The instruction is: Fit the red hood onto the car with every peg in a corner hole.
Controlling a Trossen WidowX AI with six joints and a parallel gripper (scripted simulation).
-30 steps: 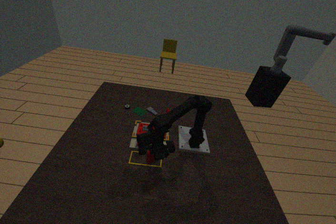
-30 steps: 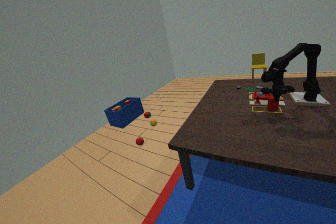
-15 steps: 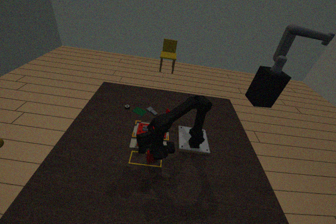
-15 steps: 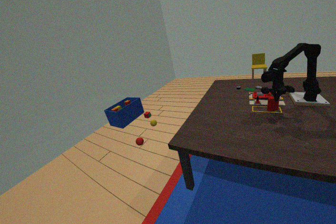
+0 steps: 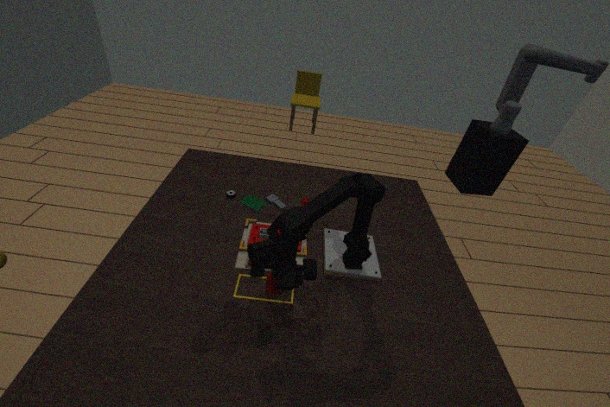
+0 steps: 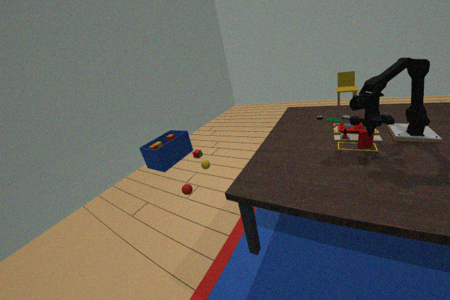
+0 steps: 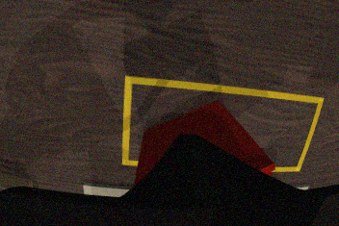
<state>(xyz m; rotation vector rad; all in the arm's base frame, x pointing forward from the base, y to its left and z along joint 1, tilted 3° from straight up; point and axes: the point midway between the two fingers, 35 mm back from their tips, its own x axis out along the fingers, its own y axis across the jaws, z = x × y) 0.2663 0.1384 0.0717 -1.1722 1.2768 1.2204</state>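
My gripper tip is 10 mm short of the red hood, 20 mm to the left of it and 30 mm above it. Also, from my gripper tip: grey piece (30 mm ahead, 460 mm to the right, 70 mm below); green plate (130 mm ahead, 450 mm to the right, 80 mm below); grey jig plate (30 mm ahead, 220 mm to the right, 70 mm below).
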